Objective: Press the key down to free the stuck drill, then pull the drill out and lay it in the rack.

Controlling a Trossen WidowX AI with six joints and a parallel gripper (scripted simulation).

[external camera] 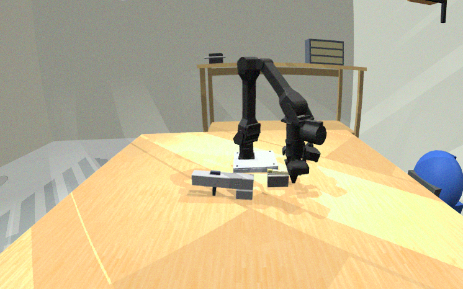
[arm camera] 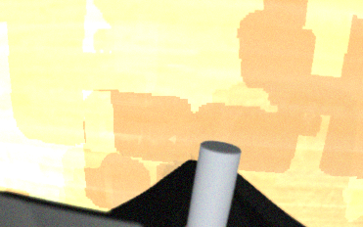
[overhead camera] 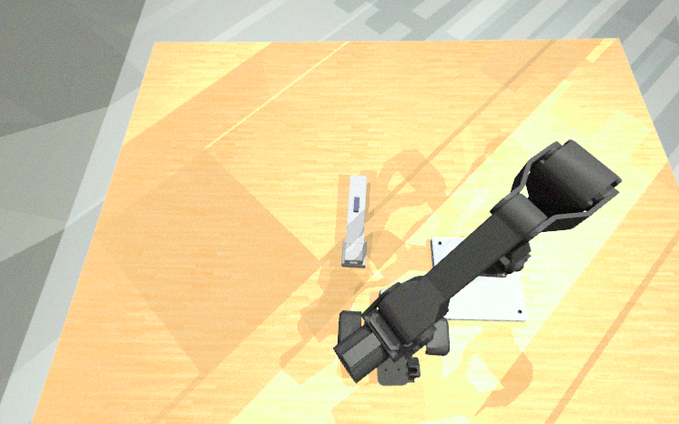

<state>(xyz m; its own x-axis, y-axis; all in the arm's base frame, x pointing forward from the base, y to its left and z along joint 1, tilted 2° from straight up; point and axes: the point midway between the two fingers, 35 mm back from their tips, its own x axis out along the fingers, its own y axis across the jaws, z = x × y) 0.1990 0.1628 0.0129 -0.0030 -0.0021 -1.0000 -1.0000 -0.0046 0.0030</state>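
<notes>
My gripper tip is 4 cm to the left of the drill and 4 cm below it. From my gripper tip the other things lie so: grey rack 5 cm to the right, 1 cm above; dark key 7 cm ahead, 25 cm to the right, 5 cm above; grey housing 7 cm ahead, 22 cm to the right, 4 cm above.
</notes>
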